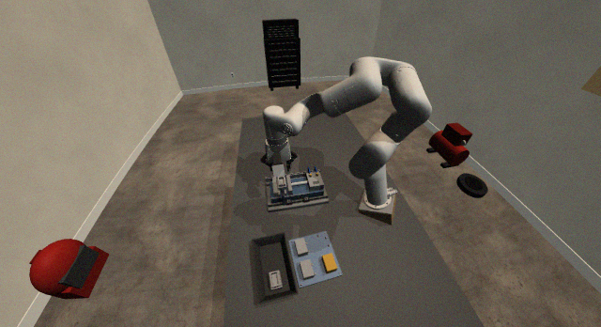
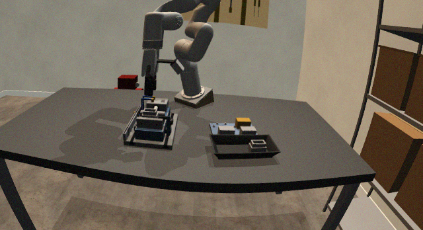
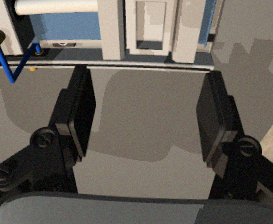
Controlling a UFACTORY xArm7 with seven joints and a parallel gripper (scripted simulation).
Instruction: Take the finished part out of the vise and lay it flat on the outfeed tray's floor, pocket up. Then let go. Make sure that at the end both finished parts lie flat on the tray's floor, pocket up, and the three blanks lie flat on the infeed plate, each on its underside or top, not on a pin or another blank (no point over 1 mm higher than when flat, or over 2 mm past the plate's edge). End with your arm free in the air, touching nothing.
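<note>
The blue vise is 16 cm below my hand and 7 cm behind it. Round my hand: blue plate 33 cm to the left, 20 cm below, 11 cm behind; then orange block 37 cm to the left, 17 cm below, 16 cm behind.
</note>
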